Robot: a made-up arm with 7 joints.
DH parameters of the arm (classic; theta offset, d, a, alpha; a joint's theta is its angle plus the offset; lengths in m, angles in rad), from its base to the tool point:
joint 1: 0 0.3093 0 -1.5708
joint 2: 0 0 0 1.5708
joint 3: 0 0.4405 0.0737 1.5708
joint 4: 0 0 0.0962 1.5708
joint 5: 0 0.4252 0 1.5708
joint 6: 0 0 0.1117 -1.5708
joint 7: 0 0.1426 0 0
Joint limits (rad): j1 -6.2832..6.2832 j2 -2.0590..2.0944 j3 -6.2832..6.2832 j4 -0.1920..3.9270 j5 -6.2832..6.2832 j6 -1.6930..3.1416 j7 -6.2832..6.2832
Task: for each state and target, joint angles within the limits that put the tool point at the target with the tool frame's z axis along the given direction. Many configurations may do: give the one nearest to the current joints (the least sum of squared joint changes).
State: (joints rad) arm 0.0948 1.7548 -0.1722 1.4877 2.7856 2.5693 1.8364
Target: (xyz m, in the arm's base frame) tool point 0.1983 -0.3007 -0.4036 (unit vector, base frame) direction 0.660 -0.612 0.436
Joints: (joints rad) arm -0.8076 2.0788 -0.1126 1.4474 3.2233 2.6532 1.8364
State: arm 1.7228 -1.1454 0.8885 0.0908 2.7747 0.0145 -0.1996
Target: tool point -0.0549 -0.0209 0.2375 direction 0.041 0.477 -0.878
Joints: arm 2.0854 -0.8522 1.0424 0.0161 3.5782 -0.5192 -0.1996
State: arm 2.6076 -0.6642 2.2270 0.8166 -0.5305 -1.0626 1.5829
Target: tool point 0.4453 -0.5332 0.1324 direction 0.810 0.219 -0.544
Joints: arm 2.5106 -1.2421 2.3904 1.5600 -1.2429 -1.5209 1.5829
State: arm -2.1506 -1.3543 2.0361 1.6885 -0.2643 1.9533 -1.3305
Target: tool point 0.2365 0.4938 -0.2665 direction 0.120 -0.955 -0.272
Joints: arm -1.6265 -1.5318 2.8223 1.6955 -0.0918 1.4140 -1.3305
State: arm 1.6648 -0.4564 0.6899 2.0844 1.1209 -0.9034 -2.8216
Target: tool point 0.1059 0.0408 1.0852 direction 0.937 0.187 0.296
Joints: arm 1.5689 -0.4343 0.1580 1.9907 1.4544 -1.3600 -2.8216
